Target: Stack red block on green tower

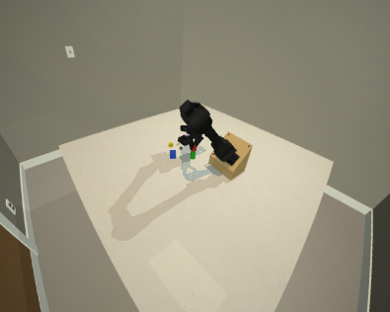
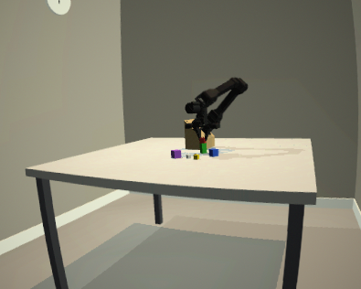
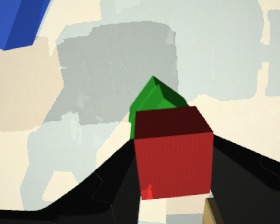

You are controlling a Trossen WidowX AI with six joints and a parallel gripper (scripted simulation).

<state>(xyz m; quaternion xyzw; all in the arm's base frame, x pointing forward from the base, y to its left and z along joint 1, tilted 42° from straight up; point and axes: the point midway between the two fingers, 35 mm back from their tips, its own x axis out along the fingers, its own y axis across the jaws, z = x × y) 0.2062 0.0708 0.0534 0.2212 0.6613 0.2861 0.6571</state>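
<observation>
The red block is 1 cm above my gripper tip. Also, from my gripper tip: small grey piece: 11 cm ahead, 1 cm to the left, 6 cm below; then blue block: 7 cm ahead, 10 cm to the left, 5 cm below; then yellow block: 17 cm ahead, 5 cm to the left, 5 cm below.
</observation>
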